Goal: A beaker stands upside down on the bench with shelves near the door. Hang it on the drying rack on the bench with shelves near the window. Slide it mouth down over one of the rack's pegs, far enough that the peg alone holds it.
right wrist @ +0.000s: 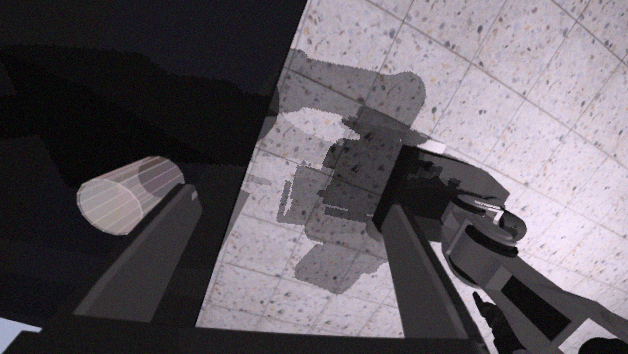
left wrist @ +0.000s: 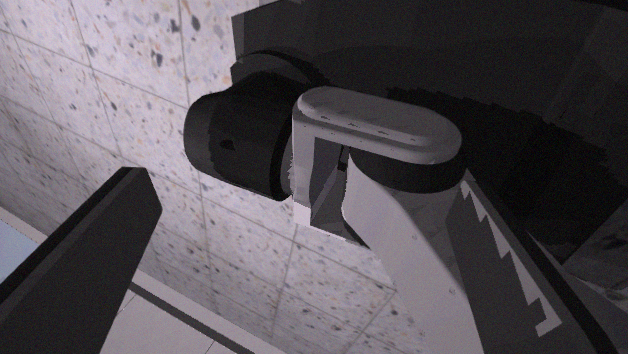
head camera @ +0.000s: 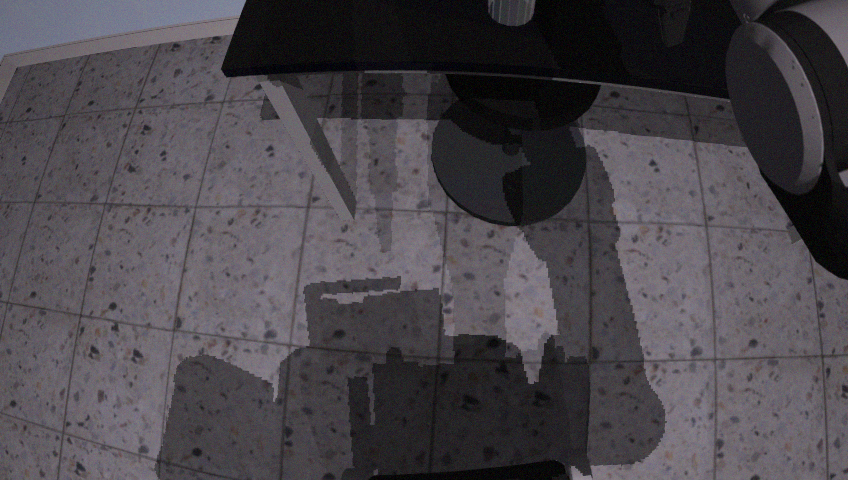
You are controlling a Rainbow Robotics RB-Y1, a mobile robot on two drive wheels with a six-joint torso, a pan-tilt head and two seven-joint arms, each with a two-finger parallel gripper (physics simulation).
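Frame: origin at the robot's base, x left, y down, z back, level; metres.
Seen in the pictures: left gripper, fingertip midpoint: (right wrist: 488,298) (left wrist: 303,195); right gripper, fingertip midpoint: (right wrist: 295,207) (head camera: 650,6); robot's base at its link origin: (right wrist: 393,183).
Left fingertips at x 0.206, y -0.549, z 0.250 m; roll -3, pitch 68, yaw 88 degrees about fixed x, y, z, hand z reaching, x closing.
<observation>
Pixels of each thing's top centre, then the offset from my left fingertips to it. "pt": a spot on its surface instead. Level surfaces: height alone.
- clear ribbed beaker at its top centre: (right wrist: 110,208) dx -0.341, dy -0.303, dz -1.050 m
- dark bench top at its surface level: dy -0.213 m
- round dark stool base at its top centre: (head camera: 510,148) dx -0.418, dy +0.519, dz -1.192 m
- pale bench leg at a spot on its surface: (head camera: 315,151) pt dx +0.047, dy +0.130, dz -1.025 m
The clear ribbed beaker (head camera: 511,11) (right wrist: 130,195) stands on the dark bench top (head camera: 357,44) (right wrist: 215,145). The head view cuts off its upper part. In the right wrist view it is beyond the left-hand finger, outside the gap between the fingers, and that finger overlaps its edge. My right gripper (right wrist: 295,207) is open and empty, with the bench edge running between its fingers in the picture. My left gripper (left wrist: 303,195) is open and empty, over the robot's own body and the floor. The drying rack does not show.
A round dark stool base (head camera: 508,172) stands on the floor under the bench edge. A pale bench leg (head camera: 315,151) slants down at its left. My right arm (head camera: 773,107) is at the head view's right edge. The robot's dark base (right wrist: 425,185) shows in the right wrist view.
</observation>
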